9 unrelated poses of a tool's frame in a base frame.
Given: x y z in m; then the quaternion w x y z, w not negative.
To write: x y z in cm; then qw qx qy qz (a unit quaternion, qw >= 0). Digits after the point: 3 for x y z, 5 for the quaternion.
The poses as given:
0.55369 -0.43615 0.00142 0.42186 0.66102 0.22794 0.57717
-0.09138 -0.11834 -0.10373 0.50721 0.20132 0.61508 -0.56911
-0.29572 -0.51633 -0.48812 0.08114 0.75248 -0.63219 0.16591
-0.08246 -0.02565 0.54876 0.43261 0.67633 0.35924 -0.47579
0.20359 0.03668 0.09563 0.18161 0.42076 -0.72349 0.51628
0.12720 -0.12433 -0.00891 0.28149 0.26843 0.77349 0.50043
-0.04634 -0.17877 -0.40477 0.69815 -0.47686 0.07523 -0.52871
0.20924 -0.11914 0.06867 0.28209 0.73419 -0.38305 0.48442
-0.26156 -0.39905 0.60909 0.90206 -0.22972 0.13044 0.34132
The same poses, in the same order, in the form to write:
55.369 -43.615 0.142 0.42186 0.66102 0.22794 0.57717
-9.138 -11.834 -10.373 0.50721 0.20132 0.61508 -0.56911
-29.572 -51.633 -48.812 0.08114 0.75248 -0.63219 0.16591
-8.246 -2.565 54.876 0.43261 0.67633 0.35924 -0.47579
20.359 3.668 9.563 0.18161 0.42076 -0.72349 0.51628
12.720 -12.433 -0.891 0.28149 0.26843 0.77349 0.50043
-4.634 -17.877 -40.477 0.69815 -0.47686 0.07523 -0.52871
20.924 -11.914 6.867 0.28209 0.73419 -0.38305 0.48442
-26.156 -39.905 60.909 0.90206 -0.22972 0.13044 0.34132

